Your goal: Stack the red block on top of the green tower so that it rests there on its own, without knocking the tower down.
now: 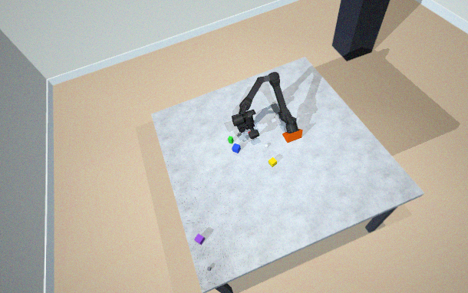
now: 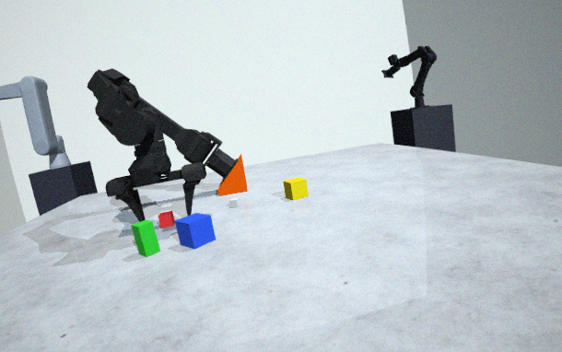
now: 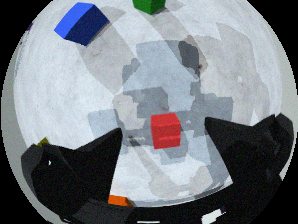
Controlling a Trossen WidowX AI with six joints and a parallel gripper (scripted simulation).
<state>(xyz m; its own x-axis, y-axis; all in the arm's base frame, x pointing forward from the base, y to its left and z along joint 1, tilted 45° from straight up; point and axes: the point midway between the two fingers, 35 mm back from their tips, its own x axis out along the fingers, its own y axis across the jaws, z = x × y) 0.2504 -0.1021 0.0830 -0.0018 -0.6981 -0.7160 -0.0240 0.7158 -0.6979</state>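
The red block lies right at my gripper tip. Round my gripper tip: tiny white block: 60 mm behind, 140 mm to the left; then yellow cube: 40 mm behind, 270 mm to the left, 10 mm above; then blue cube: 130 mm ahead, 80 mm to the left, 10 mm above.
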